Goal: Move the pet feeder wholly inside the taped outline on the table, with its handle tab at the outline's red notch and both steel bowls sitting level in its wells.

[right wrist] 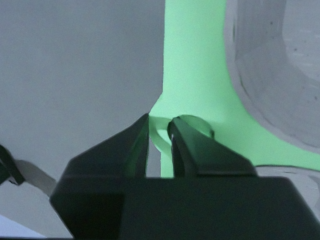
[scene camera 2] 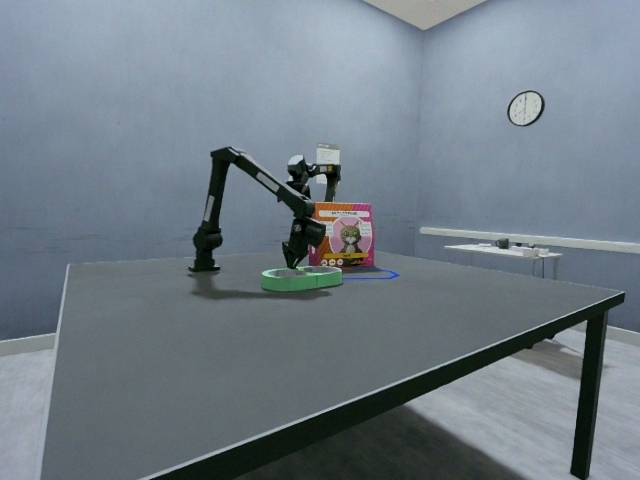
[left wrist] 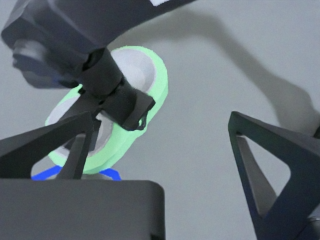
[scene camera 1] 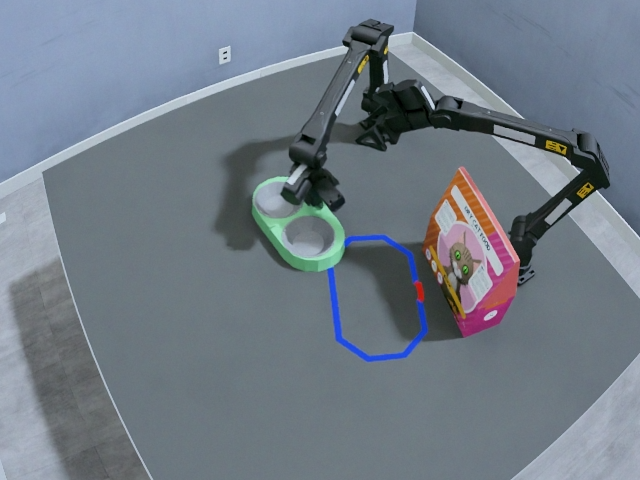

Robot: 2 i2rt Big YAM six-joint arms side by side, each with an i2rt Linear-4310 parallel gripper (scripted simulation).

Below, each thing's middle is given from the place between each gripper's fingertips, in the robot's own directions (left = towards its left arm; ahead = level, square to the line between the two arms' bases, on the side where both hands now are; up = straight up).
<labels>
I see my right gripper 80 mm short of the green pet feeder [scene camera 1: 329, 260] and 30 mm above it.
Now: the green pet feeder 160 mm ahead of my left hand [scene camera 1: 361, 131], 40 mm to the right of it and 300 mm below it.
</labels>
